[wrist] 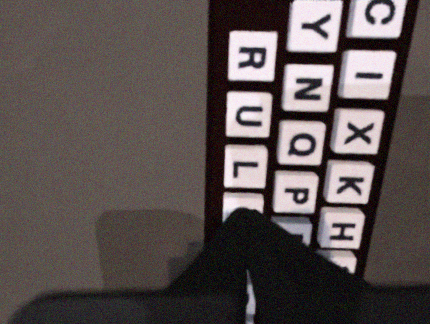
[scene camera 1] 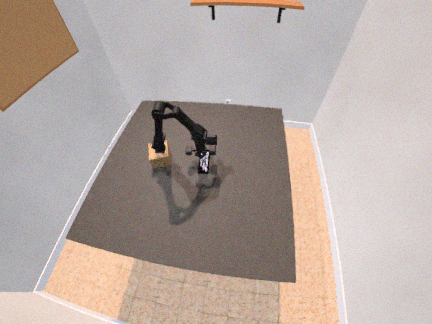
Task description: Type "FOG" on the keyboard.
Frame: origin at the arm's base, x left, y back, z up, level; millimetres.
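Seen in the pictures: gripper, fingertip midpoint: [wrist: 244, 221] [scene camera 1: 201, 158]; arm's base, origin of the base link: [scene camera 1: 160, 148].
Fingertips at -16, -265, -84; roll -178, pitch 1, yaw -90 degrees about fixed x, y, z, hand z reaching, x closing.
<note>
Offsets run from my fingertips to a thing's top centre, as dx, dy, dz. Level surfaces: height alone.
The dark keyboard @(-13, -17, -1) [scene camera 1: 204, 170] [wrist: 216, 100] with white letter keys lies on the dark surface under the arm's end. My gripper [scene camera 1: 202, 153] [wrist: 244, 221] is shut and empty. In the wrist view its black fingertips overlap the partly hidden key @(+1, +0, -1) [wrist: 235, 202] just below the L key @(+19, +0, -1) [wrist: 245, 167]; its letter cannot be read. Whether the tips touch a key cannot be told. The keys R, U, Y, N, Q, P, C, I, X, K and H show. Keys lower down are covered by the fingers, and no F or O can be read.
The arm's base stands on a wooden block [scene camera 1: 160, 159] left of the keyboard. The dark mat @(dz -19) [scene camera 1: 240, 235] lies under both, with the arm's shadow across it. An orange shelf [scene camera 1: 247, 4] is on the back wall, and a brown panel [scene camera 1: 35, 50] is at upper left.
</note>
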